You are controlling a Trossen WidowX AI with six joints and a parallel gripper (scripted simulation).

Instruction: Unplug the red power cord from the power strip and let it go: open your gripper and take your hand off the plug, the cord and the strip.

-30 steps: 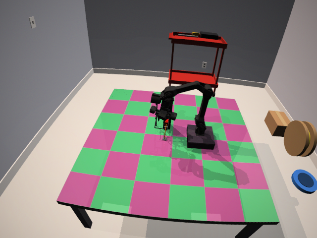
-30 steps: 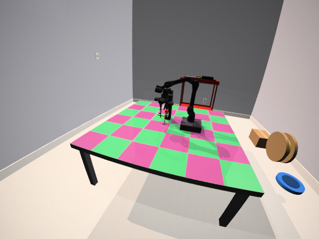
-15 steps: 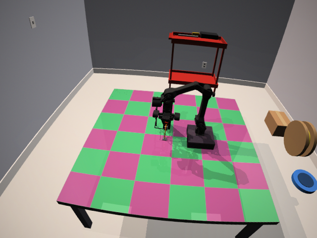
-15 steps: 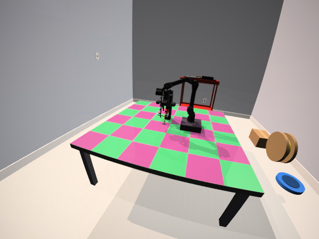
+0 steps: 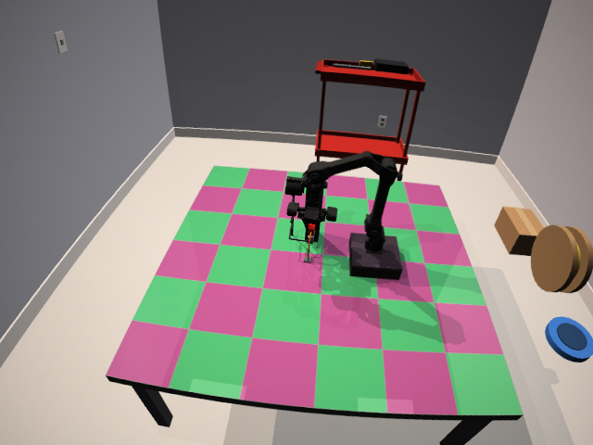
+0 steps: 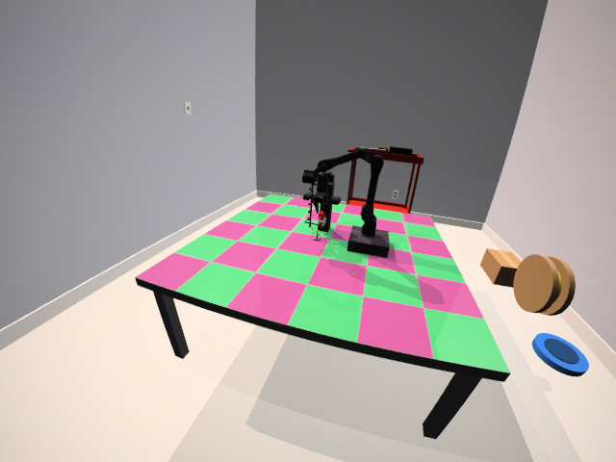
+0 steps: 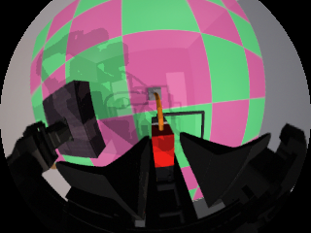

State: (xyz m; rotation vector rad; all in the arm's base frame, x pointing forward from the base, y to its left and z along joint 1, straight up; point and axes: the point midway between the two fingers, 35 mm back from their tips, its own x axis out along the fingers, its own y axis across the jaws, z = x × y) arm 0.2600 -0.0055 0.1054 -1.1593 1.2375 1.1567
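Right now the red plug is 40 mm to the right of my gripper tip and 10 mm below it.
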